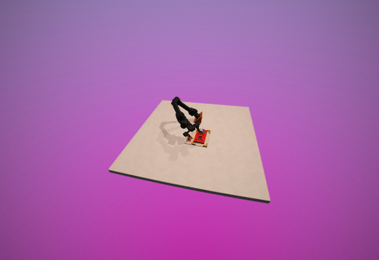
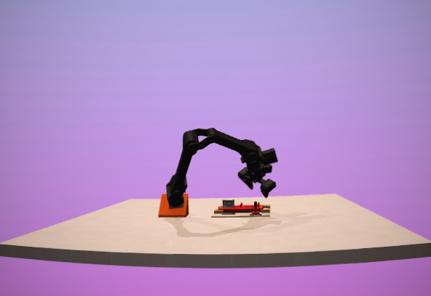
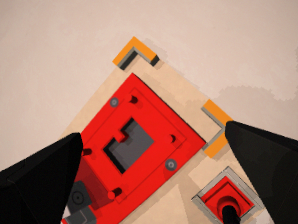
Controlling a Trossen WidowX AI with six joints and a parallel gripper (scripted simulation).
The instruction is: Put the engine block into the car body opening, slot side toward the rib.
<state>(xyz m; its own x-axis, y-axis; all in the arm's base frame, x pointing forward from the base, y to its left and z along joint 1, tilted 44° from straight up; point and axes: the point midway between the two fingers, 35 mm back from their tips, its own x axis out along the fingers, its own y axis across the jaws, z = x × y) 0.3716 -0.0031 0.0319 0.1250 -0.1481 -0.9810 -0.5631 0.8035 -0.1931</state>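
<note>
Now: gripper tip 14 cm past the grey engine block, 6 cm to the right of it and 4 cm above it.
</note>
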